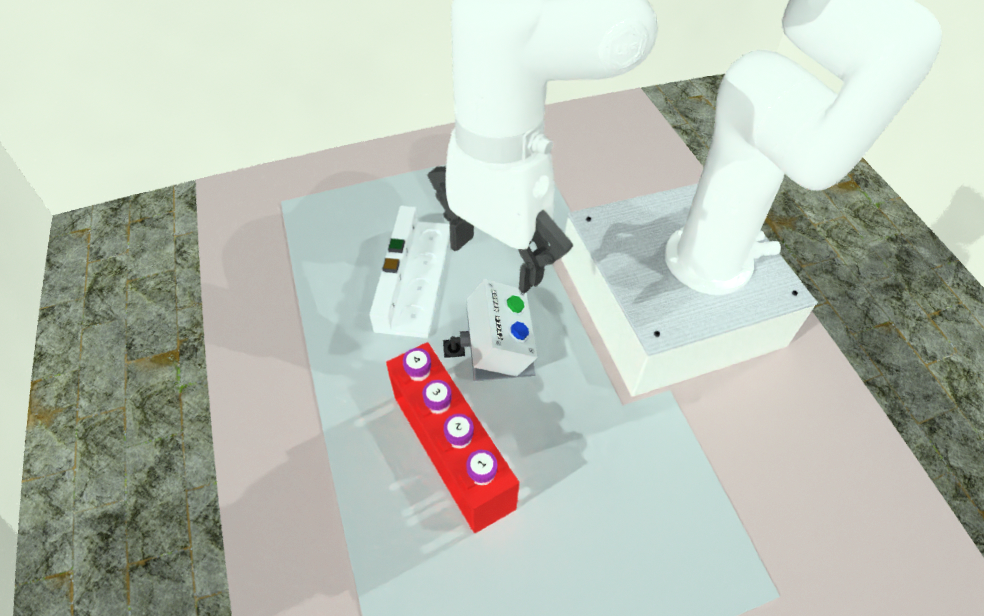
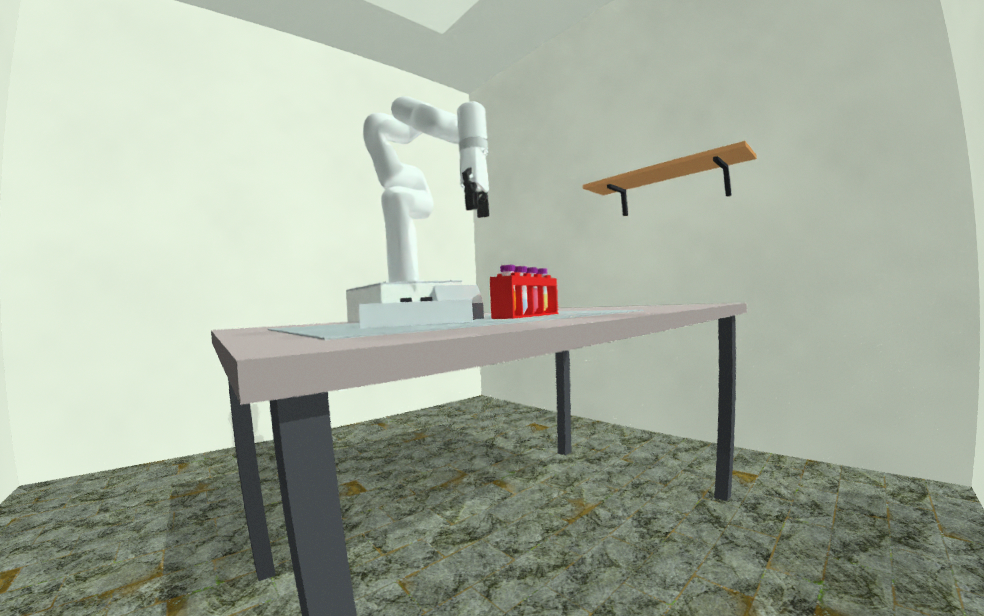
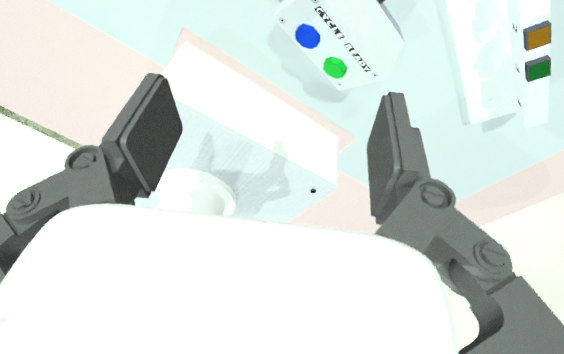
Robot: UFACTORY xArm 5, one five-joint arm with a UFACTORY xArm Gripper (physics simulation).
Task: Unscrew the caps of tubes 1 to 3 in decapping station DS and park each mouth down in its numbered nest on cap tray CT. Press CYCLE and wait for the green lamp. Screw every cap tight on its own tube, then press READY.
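Where they show: gripper, fingertip midpoint: (image 1: 495,263) (image 2: 478,213) (image 3: 272,110); arm's base, origin of the base link: (image 1: 708,260) (image 2: 403,285) (image 3: 197,194).
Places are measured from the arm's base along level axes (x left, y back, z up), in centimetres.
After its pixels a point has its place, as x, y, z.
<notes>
My gripper (image 1: 495,257) @(9.4, -32.4, 15.9) (image 2: 477,207) @(9.4, -32.4, 15.9) (image 3: 272,110) @(9.4, -32.4, 15.9) is open and empty, high above the table and clear of the caps. The red decapping station (image 1: 495,508) @(28.5, -35.1, -5.3) (image 2: 502,297) @(8.2, -43.7, -5.8) holds several tubes with purple-rimmed caps: cap 1 (image 1: 482,466) @(25.8, -36.3, 1.5), cap 2 (image 1: 458,430) @(21.1, -38.3, 1.5), cap 3 (image 1: 437,395) @(16.3, -40.2, 1.5) and cap 4 (image 1: 417,363) @(11.6, -42.1, 1.5) all sit on their tubes. The white cap tray (image 1: 382,312) @(-2.3, -46.6, -6.1) (image 2: 413,313) @(-13.4, -45.3, -8.4) shows empty nests. Its amber lamp (image 1: 391,265) @(-10.1, -44.7, -5.2) (image 3: 538,36) @(-10.3, -44.8, -5.3) and green lamp (image 1: 396,245) @(-14.0, -43.7, -5.3) (image 3: 538,69) @(-14.1, -43.7, -5.3) look dark. The blue CYCLE button (image 1: 519,331) @(5.6, -28.2, -3.5) (image 3: 307,36) @(5.3, -28.3, -3.4) and green READY button (image 1: 514,304) @(1.1, -28.1, -3.4) (image 3: 335,67) @(0.9, -28.2, -3.3) face up.
The white button box (image 1: 501,359) @(8.4, -31.1, -5.4) (image 3: 390,45) @(-1.6, -33.4, -5.0) stands between the cap tray and the robot's base (image 1: 726,319) @(10.3, -1.4, 0.3). A small black fixture (image 1: 453,348) @(2.7, -37.1, -10.1) sits beside the box, near the cap 4 end of the station. A wooden shelf (image 2: 671,169) hangs on the wall.
</notes>
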